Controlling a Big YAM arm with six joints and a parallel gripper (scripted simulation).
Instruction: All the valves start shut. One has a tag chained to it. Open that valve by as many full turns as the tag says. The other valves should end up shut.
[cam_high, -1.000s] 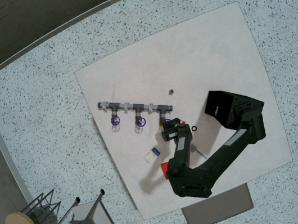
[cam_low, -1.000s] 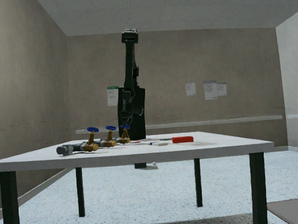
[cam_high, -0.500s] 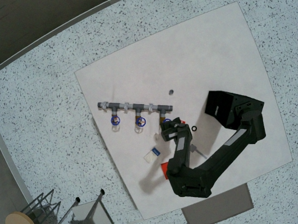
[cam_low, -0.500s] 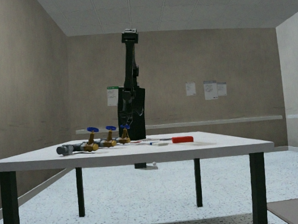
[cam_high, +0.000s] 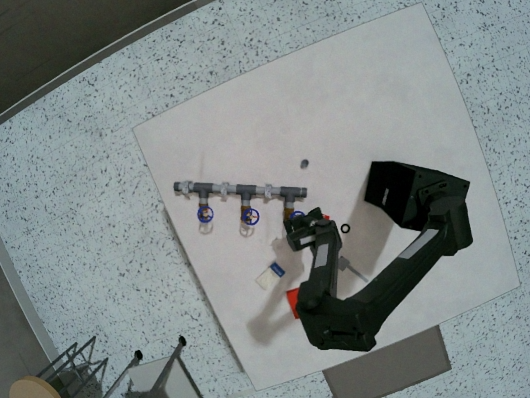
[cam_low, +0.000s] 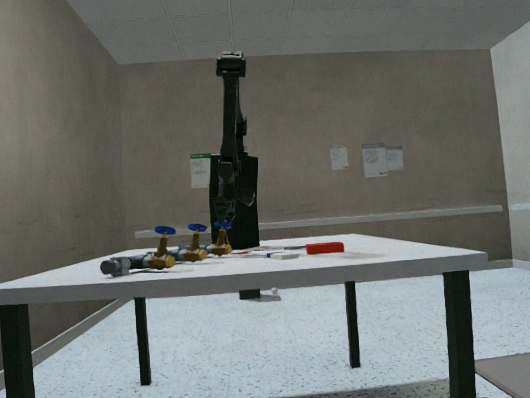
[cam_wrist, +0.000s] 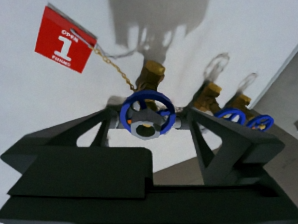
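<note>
The red tag lies 70 mm behind my hand, 60 mm to the left of it and 110 mm below it. The rest, counted from my hand: grey object 100 mm behind, 180 mm to the right, 110 mm below; red block 110 mm ahead, 350 mm to the left, 100 mm below; grey tool 130 mm behind, 290 mm to the left, 110 mm below.
</note>
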